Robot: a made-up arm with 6 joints. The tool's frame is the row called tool. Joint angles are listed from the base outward. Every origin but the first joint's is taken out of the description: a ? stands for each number. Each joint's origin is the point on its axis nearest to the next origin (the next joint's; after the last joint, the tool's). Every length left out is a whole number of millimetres.
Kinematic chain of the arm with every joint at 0, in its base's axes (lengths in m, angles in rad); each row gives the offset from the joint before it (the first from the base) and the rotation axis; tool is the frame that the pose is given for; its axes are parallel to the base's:
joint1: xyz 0 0 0.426 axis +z
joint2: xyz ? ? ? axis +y
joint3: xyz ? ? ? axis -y
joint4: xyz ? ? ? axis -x
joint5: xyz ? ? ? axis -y
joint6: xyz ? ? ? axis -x
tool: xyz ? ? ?
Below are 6 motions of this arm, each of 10 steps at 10 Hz.
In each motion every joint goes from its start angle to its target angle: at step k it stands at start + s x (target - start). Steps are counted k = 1, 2, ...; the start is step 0. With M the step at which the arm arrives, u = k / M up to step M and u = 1 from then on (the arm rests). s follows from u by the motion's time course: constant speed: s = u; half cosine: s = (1 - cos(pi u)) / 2; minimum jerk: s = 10 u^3 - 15 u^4 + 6 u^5.
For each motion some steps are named. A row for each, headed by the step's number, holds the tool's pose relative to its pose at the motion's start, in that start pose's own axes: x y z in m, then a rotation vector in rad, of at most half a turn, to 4 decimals.
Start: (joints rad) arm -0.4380 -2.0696 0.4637 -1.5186 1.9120 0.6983
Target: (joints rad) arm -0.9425 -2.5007 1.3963 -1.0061 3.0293 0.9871
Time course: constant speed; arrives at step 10
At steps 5, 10:
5: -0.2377 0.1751 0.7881 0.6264 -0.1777 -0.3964
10: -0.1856 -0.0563 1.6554 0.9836 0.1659 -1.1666

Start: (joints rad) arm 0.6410 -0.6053 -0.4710 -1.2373 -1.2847 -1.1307
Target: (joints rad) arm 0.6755 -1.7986 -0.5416 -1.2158 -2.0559 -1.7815
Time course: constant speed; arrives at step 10
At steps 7, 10:
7: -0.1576 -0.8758 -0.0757 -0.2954 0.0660 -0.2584
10: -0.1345 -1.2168 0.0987 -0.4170 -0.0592 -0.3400

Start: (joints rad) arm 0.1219 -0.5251 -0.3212 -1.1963 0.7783 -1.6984
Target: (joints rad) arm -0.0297 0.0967 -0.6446 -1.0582 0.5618 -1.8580
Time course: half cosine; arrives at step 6
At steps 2, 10:
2: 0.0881 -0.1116 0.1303 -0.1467 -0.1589 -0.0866
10: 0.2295 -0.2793 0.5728 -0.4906 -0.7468 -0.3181

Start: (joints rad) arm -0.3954 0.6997 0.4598 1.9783 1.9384 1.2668
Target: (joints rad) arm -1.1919 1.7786 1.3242 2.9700 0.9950 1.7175
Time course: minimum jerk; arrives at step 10
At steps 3, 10:
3: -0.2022 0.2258 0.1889 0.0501 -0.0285 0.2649
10: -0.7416 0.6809 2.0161 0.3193 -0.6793 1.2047

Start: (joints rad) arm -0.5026 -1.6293 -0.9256 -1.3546 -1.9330 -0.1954
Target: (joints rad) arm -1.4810 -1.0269 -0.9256 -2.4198 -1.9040 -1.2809
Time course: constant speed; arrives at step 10
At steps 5, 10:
5: 0.2466 0.1854 0.3847 0.6936 -0.2496 0.5163
10: 0.2150 0.2197 0.8454 0.9693 -0.3946 1.2434

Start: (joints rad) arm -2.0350 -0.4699 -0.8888 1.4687 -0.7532 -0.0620
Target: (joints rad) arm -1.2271 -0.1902 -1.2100 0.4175 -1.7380 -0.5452
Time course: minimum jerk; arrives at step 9
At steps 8, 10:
8: 0.1891 0.2720 0.1753 -0.1981 0.8931 0.4467
10: 0.1896 0.2755 0.1760 -0.2062 0.9065 0.4417

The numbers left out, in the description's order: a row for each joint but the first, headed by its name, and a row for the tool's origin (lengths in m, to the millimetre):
joint2: 0 0 0
joint3: 0 0 1.452
joint4: 0.77 0 0
joint5: 0 -0.197 0
joint6: 0 0 0
tool: 0 0 0

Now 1 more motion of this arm.
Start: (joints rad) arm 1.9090 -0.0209 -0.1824 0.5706 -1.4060 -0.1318
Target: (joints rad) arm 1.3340 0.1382 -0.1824 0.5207 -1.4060 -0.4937
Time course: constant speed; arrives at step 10
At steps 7, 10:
7: 0.2654 -0.2373 0.0179 0.5444 0.3119 -0.0051
10: 0.3879 -0.3482 -0.0281 0.7788 0.4465 -0.0180

